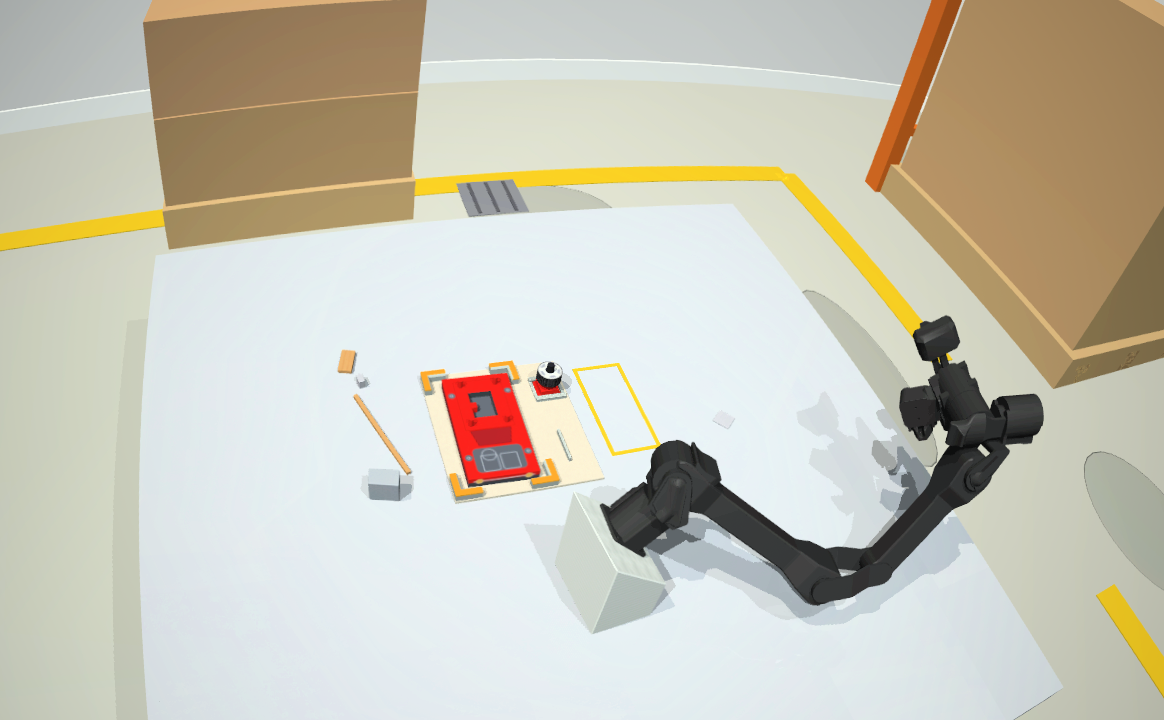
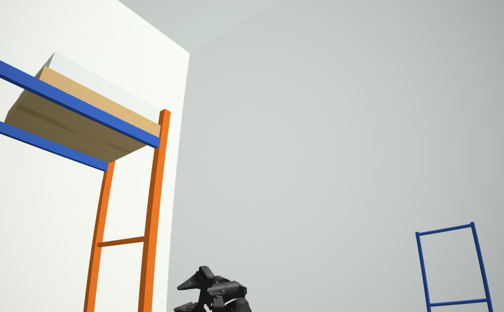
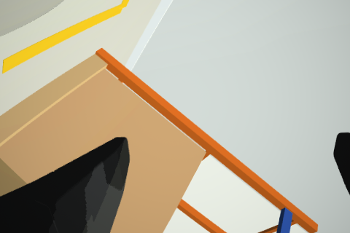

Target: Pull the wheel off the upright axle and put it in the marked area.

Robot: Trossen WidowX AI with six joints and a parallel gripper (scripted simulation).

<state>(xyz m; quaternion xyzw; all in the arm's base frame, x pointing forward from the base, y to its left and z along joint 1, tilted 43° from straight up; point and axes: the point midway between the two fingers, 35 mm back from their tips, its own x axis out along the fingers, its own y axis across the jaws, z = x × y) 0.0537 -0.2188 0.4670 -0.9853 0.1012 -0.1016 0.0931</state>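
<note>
Right now the wheel is 24 cm ahead of my gripper tip, 49 cm to the left of it and 26 cm below it. The rest, counted from my gripper tip: upright axle: 24 cm ahead, 49 cm to the left, 26 cm below; then grey block: 6 cm ahead, 77 cm to the left, 28 cm below; then thin wooden stick: 17 cm ahead, 76 cm to the left, 30 cm below.
</note>
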